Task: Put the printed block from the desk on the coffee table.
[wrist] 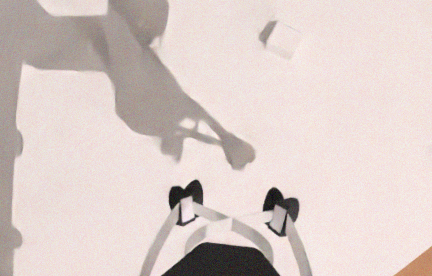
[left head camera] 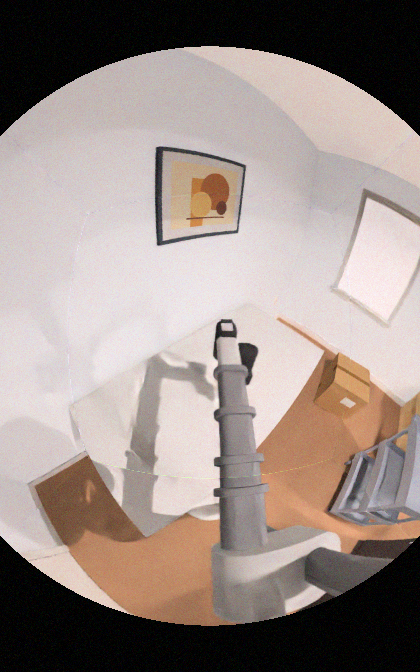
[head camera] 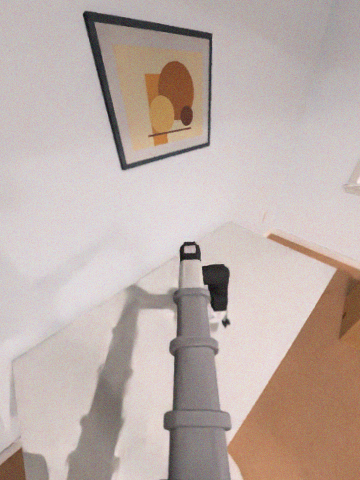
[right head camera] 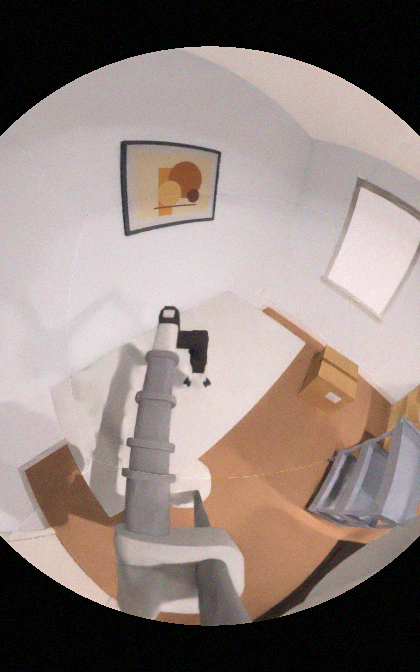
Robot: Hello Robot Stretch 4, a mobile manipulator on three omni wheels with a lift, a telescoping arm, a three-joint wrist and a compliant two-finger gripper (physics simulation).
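Frame: origin at the robot's base, x ahead, y left, z up, level; millimetres.
Seen in the pictures: gripper, fingertip midpoint: [wrist: 233,198] [head camera: 214,325].
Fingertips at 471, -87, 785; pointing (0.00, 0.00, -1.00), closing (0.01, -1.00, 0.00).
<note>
A point is followed by its place in that frame, as x, y, z.
The printed block [wrist: 283,40] {659, -131, 722} is a small, pale, box-like piece. It lies on the white desk [head camera: 280,295] {667, -454, 693} [left head camera: 285,360] [right head camera: 250,355] [wrist: 370,150] {532, -267, 693}, at the upper right of the wrist view. It does not show in the head views, where the arm and wrist cover part of the desk. My gripper [right head camera: 197,382] [wrist: 233,198] {471, -87, 785} is open and empty, over the desk and apart from the block, which lies beyond the fingertips and to the right in the wrist view. In the head camera view the arm partly hides the fingers. I cannot make out the coffee table for certain.
A wall with a framed picture [head camera: 167,92] {1058, 63, 1556} [left head camera: 200,197] [right head camera: 170,189] stands behind the desk. A cardboard box [left head camera: 344,387] [right head camera: 330,380] stands on the brown floor right of the desk. A grey shelf-like unit [left head camera: 407,490] [right head camera: 400,485] is farther right. The arm's shadow crosses the desk.
</note>
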